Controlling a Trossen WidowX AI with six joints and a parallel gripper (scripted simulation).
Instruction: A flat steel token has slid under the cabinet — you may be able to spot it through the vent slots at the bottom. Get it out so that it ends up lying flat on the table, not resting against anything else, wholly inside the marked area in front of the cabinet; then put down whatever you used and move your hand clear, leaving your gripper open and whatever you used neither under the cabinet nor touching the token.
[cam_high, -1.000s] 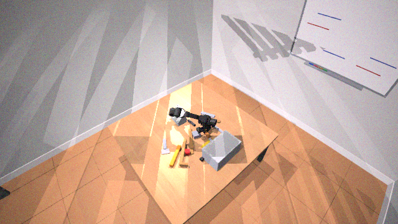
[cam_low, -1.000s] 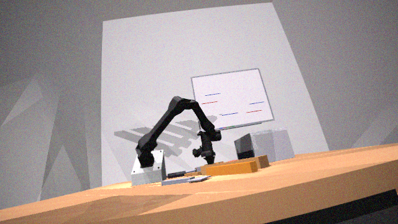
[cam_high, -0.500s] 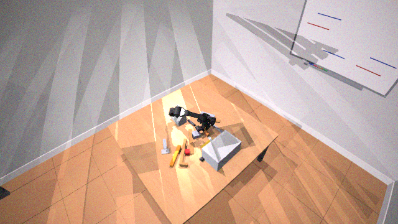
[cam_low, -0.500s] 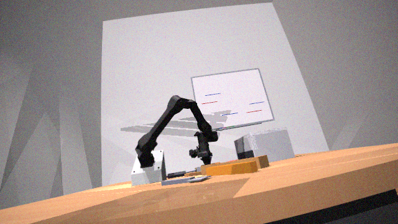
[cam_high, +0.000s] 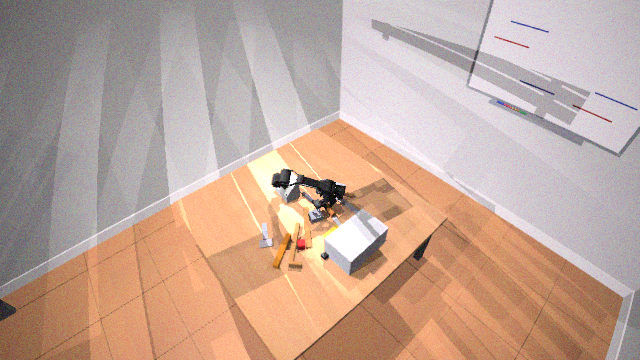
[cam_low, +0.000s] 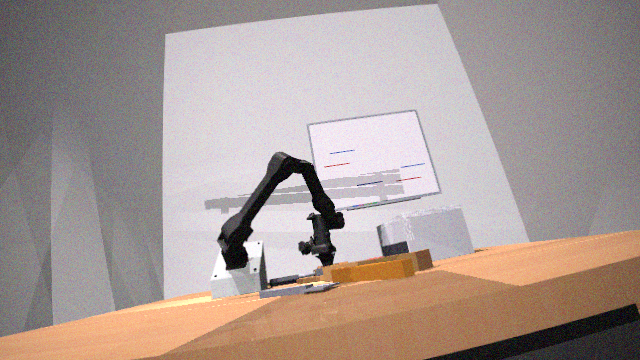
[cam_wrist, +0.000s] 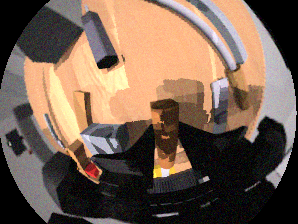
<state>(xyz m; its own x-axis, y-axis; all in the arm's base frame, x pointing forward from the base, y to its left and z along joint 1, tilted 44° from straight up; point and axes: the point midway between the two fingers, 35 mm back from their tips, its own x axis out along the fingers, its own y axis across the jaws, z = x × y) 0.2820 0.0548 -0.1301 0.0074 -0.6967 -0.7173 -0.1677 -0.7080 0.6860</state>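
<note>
The grey block lies 10 mm ahead of my gripper tip, 100 mm to the right of it and 10 mm above it. Round my gripper tip: thin wooden stick 30 mm ahead, 190 mm to the right; red block 120 mm ahead, 290 mm to the right, 10 mm above; grey bar 140 mm behind, 170 mm to the left.
</note>
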